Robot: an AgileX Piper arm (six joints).
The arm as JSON. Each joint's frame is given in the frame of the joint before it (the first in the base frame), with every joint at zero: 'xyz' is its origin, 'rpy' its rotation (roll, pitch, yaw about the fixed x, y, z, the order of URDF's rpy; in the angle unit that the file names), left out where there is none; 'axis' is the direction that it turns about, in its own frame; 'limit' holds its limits. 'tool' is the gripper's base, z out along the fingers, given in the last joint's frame.
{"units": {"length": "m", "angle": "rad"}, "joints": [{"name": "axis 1", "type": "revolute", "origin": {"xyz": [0.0, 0.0, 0.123]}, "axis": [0.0, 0.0, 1.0], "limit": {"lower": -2.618, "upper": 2.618}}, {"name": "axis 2", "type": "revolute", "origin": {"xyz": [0.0, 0.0, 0.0], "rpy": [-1.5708, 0.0, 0.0]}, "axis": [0.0, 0.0, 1.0], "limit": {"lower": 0.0, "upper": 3.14}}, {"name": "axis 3", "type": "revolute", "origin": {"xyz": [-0.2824, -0.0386, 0.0]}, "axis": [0.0, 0.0, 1.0], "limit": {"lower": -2.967, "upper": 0.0}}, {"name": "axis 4", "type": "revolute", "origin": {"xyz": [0.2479, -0.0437, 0.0], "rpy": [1.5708, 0.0, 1.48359]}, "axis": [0.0, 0.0, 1.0], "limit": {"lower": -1.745, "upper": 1.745}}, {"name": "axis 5", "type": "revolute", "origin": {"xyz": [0.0, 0.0, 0.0], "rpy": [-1.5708, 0.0, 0.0]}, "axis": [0.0, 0.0, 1.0], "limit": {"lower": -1.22, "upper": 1.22}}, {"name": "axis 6", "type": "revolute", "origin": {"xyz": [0.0, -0.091, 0.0], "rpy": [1.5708, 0.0, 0.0]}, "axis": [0.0, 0.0, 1.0], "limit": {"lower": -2.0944, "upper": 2.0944}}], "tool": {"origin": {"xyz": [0.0, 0.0, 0.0]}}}
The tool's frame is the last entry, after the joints.
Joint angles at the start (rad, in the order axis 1, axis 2, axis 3, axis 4, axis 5, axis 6):
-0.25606, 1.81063, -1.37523, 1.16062, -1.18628, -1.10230
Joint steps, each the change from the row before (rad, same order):
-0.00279, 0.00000, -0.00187, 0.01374, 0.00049, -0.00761
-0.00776, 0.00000, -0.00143, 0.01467, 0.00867, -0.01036
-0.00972, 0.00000, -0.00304, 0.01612, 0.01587, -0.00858
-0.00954, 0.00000, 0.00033, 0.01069, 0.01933, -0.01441
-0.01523, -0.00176, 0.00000, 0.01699, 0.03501, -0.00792
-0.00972, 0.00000, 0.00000, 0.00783, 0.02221, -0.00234
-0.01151, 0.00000, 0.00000, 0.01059, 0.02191, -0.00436
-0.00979, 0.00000, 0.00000, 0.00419, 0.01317, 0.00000
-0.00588, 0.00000, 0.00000, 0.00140, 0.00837, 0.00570
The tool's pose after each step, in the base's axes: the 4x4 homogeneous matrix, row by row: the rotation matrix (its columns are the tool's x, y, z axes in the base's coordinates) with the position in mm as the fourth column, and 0 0 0 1 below. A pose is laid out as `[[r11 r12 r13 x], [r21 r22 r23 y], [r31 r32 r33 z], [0 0 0 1]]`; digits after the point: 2 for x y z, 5 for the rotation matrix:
[[0.03344 0.97017 0.24009 358.16], [-0.20724 0.24173 -0.94795 -175.31], [-0.97772 -0.01805 0.20914 342.70], [0 0 0 1]]
[[0.02479 0.97176 0.23466 357.05], [-0.19376 0.23495 -0.95250 -178.36], [-0.98074 -0.02186 0.19411 341.68], [0 0 0 1]]
[[0.01892 0.97230 0.23298 356.18], [-0.17599 0.23262 -0.95651 -182.04], [-0.98421 -0.02290 0.17552 340.73], [0 0 0 1]]
[[0.00323 0.97147 0.23712 355.61], [-0.16208 0.23450 -0.95851 -185.40], [-0.98677 -0.03534 0.15821 339.07], [0 0 0 1]]
[[-0.00481 0.96898 0.24710 354.65], [-0.13550 0.24419 -0.96021 -190.53], [-0.99077 -0.03810 0.13012 337.13], [0 0 0 1]]
[[-0.00871 0.96702 0.25457 354.31], [-0.12035 0.25171 -0.96029 -193.76], [-0.99269 -0.03900 0.11419 335.68], [0 0 0 1]]
[[-0.01379 0.96576 0.25906 353.47], [-0.10338 0.25632 -0.96105 -197.63], [-0.99455 -0.04003 0.09630 334.05], [0 0 0 1]]
[[-0.01500 0.96556 0.25976 352.44], [-0.09441 0.25726 -0.96172 -200.92], [-0.99542 -0.03895 0.08730 333.23], [0 0 0 1]]
[[-0.01053 0.96529 0.26097 351.88], [-0.08837 0.25906 -0.96181 -202.86], [-0.99603 -0.03318 0.08257 332.80], [0 0 0 1]]

